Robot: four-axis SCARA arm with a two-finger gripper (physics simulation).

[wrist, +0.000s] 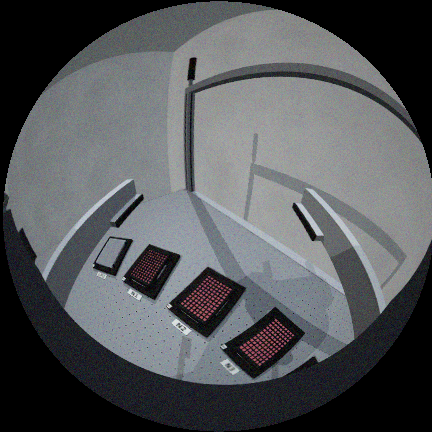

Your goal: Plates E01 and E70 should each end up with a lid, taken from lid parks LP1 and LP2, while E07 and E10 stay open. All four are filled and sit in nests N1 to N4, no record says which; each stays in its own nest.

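Places are measured from the arm's base along level axes (x ahead, y left, z up), in centimetres.
Pixels of known places: gripper, fingertip midpoint: (pixel 216 189).
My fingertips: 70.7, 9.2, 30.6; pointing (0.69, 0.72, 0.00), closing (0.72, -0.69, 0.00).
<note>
For each thing: its top centre in the pictures, then the offset to it from my fingertips, as dx, dy, dz. "*": a spot on its surface instead. Level surfaces: height alone.
- black plate with red wells, top centre: (pixel 148 264) -7.2, +19.9, -26.7
- second red-welled plate, top centre: (pixel 206 296) +0.6, +3.1, -26.7
- pale lid, top centre: (pixel 109 250) -18.9, +33.6, -27.5
- N2, surface spot: (pixel 181 327) * -8.8, +0.4, -29.1
- N3, surface spot: (pixel 229 366) * -7.4, -13.9, -29.1
- perforated deck, surface height: dz -29.3
My gripper (pixel 216 189) is open and empty, its two fingers wide apart above the deck. A black plate with red wells (pixel 149 267) sits in nest N1. A second red-welled plate (pixel 206 299) sits in N2 and a third (pixel 268 342) in N3, at the lower right. The small white tags on the plates are too small to read. A pale lid (pixel 112 251) lies on a black lid park at the far left, its label too blurred to read. A dark edge shows at the bottom right, mostly hidden; I cannot tell what it belongs to. E01, E70, E07 and E10 cannot be told apart.
The nest labels N1 (pixel 134 294), N2 (pixel 181 327) and N3 (pixel 229 366) lie on the perforated deck (pixel 120 330). A dark upright post (pixel 190 140) stands at the back corner, with a curved-looking rail (pixel 285 70) running right from its top. Shadows cross the deck and wall.
</note>
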